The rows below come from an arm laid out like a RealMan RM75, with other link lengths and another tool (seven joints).
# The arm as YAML. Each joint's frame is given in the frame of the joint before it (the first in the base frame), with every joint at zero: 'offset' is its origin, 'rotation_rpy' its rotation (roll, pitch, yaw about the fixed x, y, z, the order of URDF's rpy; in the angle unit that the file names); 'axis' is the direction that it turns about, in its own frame. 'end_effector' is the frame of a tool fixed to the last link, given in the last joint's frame.
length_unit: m
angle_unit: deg
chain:
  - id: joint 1
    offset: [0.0, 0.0, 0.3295]
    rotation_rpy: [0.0, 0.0, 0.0]
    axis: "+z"
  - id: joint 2
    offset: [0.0, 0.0, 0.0]
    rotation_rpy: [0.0, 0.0, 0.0]
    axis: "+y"
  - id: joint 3
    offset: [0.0, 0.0, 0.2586]
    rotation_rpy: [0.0, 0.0, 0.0]
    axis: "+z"
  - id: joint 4
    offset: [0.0, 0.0, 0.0]
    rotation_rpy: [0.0, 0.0, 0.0]
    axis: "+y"
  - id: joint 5
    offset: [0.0, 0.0, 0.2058]
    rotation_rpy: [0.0, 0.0, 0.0]
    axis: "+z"
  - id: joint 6
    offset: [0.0, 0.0, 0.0]
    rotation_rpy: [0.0, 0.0, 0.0]
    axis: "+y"
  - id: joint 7
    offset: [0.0, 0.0, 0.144]
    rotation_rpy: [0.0, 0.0, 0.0]
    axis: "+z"
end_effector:
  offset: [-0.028, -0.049, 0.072]
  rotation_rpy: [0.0, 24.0, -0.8]
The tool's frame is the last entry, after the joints.
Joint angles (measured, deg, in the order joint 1, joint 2, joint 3, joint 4, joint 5, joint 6, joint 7), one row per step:
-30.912, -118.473, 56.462, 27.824, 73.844, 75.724, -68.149
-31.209, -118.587, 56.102, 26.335, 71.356, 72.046, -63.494
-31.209, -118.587, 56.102, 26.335, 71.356, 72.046, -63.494
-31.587, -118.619, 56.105, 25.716, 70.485, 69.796, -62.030
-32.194, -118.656, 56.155, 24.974, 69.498, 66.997, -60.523
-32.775, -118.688, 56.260, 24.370, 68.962, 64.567, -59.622
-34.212, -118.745, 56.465, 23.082, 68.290, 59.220, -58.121
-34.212, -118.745, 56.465, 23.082, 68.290, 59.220, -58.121
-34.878, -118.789, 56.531, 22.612, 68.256, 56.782, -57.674
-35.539, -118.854, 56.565, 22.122, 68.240, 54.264, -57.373
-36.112, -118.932, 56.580, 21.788, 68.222, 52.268, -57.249
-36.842, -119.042, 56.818, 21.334, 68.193, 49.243, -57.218
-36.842, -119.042, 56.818, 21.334, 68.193, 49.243, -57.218
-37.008, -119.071, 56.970, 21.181, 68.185, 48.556, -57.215
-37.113, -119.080, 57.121, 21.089, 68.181, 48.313, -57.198
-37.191, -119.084, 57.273, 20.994, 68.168, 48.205, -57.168
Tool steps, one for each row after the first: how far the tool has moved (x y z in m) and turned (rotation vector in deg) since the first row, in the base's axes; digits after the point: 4 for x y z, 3 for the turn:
-0.0116, 0.0108, 0.0068, 4.487, 1.915, 2.046
-0.0116, 0.0108, 0.0068, 4.487, 1.915, 2.046
-0.0174, 0.0164, 0.0084, 5.985, 3.044, 3.443
-0.0239, 0.0231, 0.0098, 7.519, 4.404, 5.172
-0.0293, 0.0281, 0.0098, 8.379, 5.644, 6.693
-0.0407, 0.0381, 0.0086, 9.686, 8.552, 9.956
-0.0407, 0.0381, 0.0086, 9.686, 8.552, 9.956
-0.0456, 0.0421, 0.0078, 10.085, 9.960, 11.390
-0.0510, 0.0457, 0.0069, 10.402, 11.308, 12.992
-0.0546, 0.0487, 0.0062, 10.632, 12.276, 14.243
-0.0607, 0.0520, 0.0048, 10.817, 13.791, 16.190
-0.0607, 0.0520, 0.0048, 10.817, 13.791, 16.190
-0.0621, 0.0524, 0.0039, 10.765, 14.186, 16.605
-0.0622, 0.0526, 0.0031, 10.677, 14.388, 16.662
-0.0621, 0.0526, 0.0023, 10.569, 14.529, 16.631

